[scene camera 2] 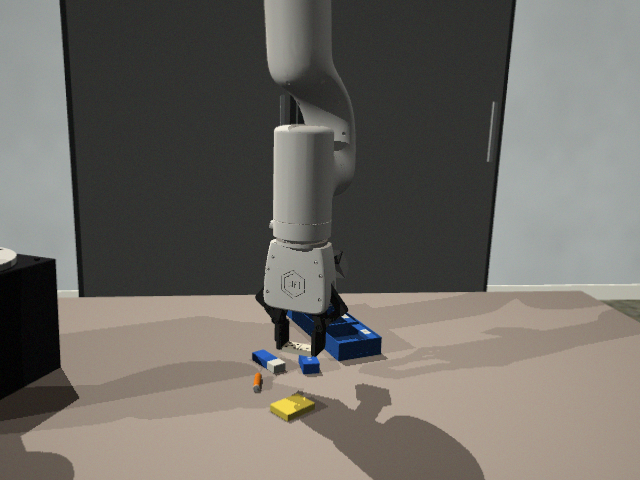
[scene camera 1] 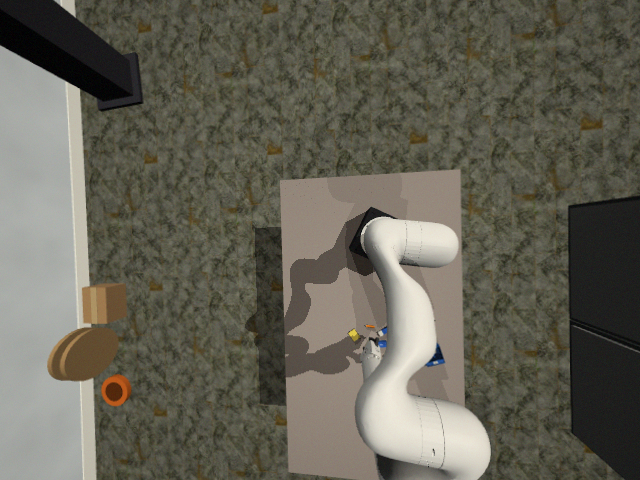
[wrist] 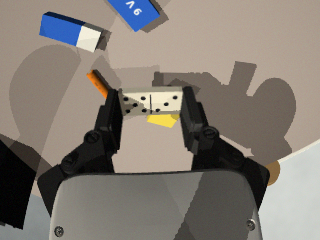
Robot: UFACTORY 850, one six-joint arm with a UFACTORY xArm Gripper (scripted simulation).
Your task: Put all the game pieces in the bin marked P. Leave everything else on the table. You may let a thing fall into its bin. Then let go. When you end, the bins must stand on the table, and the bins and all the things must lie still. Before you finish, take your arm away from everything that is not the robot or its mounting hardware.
Scene:
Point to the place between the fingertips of my gripper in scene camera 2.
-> At 299,349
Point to a yellow block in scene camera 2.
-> At 296,405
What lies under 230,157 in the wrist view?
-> My gripper.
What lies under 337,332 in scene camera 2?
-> A joined blue bins.

